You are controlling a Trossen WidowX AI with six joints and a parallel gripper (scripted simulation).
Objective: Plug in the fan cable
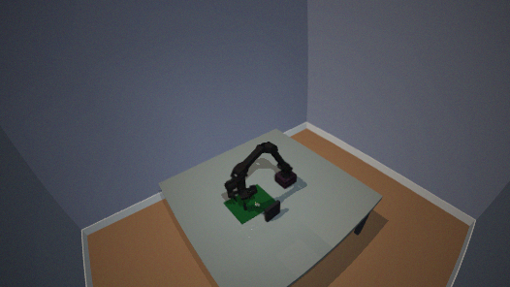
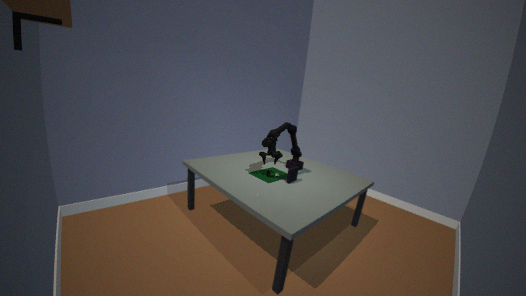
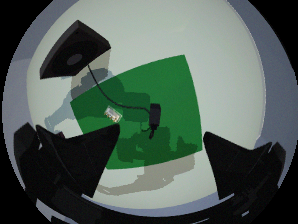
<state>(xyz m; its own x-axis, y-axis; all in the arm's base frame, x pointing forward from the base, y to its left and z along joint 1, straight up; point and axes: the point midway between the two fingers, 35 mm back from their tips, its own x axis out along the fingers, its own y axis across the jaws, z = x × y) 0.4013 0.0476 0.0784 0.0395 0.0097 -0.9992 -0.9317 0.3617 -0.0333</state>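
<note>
Right now my gripper tip is 1 cm past the dark plug, 1 cm to the left of it and 9 cm above it. The rest, counted from my gripper tip: black square fan: 12 cm behind, 15 cm to the left, 5 cm below; then green board: 7 cm behind, 4 cm to the right, 13 cm below.
</note>
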